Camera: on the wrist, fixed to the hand. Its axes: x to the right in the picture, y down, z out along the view.
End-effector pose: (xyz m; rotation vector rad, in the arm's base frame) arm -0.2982 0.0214 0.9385 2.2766 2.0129 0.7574
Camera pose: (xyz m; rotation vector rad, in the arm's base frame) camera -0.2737 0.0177 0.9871 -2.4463 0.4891 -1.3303
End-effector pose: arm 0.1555 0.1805 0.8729 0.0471 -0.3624 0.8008
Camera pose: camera 0.1479 0.2241 0.8410 -1.0484 -0.0071 2.2291
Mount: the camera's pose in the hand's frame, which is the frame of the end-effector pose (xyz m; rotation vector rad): 0.0147 0.0389 -0.0353 -0.5100 0.5303 1.6388
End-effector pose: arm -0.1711 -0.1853 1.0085 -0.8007 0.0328 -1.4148
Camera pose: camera -0.1514 -0.2171 0.9688 -0.4706 1.2102 0.0373
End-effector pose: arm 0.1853 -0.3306 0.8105 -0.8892 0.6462 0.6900
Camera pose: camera 0.1572 -0.3393 0.7646 -0.8673 1.7547 2.1801
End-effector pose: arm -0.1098 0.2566 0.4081 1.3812 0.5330 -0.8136
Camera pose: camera -0.0662 0.2882 0.4170 1.0590 -0.1222 0.9674
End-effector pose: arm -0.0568 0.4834 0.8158 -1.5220 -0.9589 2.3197
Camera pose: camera -0.0256 0.4751 0.7718 1.8036 -0.0352 -0.8854
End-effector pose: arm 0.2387 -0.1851 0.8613 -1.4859 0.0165 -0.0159
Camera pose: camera 0.2527 -0.2173 0.8195 -1.5250 1.7390 0.9670
